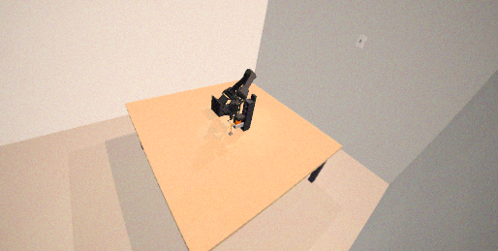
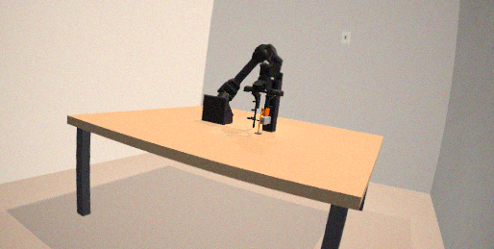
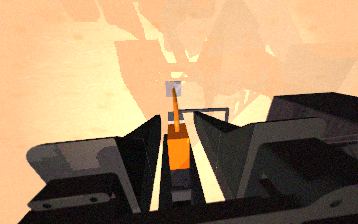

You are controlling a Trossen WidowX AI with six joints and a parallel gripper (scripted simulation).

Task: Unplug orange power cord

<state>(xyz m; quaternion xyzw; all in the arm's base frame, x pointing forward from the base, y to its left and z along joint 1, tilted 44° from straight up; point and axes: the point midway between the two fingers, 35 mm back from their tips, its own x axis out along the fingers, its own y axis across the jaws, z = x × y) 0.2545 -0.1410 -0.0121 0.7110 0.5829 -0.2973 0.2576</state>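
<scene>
The orange plug lies 10 mm ahead of my gripper tip, 70 mm to the left of it and 10 mm below it.
</scene>
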